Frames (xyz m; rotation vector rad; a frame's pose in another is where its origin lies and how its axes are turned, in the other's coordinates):
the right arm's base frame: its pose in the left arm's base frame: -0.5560 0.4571 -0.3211 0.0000 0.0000 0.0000
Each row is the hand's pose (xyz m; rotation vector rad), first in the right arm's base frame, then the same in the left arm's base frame.
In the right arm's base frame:
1: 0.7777 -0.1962 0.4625 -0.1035 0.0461 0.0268
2: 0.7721 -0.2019 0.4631 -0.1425 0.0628 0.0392
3: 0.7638 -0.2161 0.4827 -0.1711 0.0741 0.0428
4: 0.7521 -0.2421 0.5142 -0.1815 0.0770 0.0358
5: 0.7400 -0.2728 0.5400 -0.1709 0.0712 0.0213
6: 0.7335 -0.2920 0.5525 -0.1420 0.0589 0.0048
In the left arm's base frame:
1: 0.2217 0.2609 0.1414 -0.1035 0.0461 0.0268
2: 0.2161 0.2552 0.1420 -0.1425 0.0628 0.0392
3: 0.2078 0.2410 0.1616 -0.1711 0.0741 0.0428
4: 0.1961 0.2150 0.1931 -0.1815 0.0770 0.0358
5: 0.1840 0.1843 0.2189 -0.1709 0.0712 0.0213
6: 0.1775 0.1651 0.2314 -0.1420 0.0589 0.0048

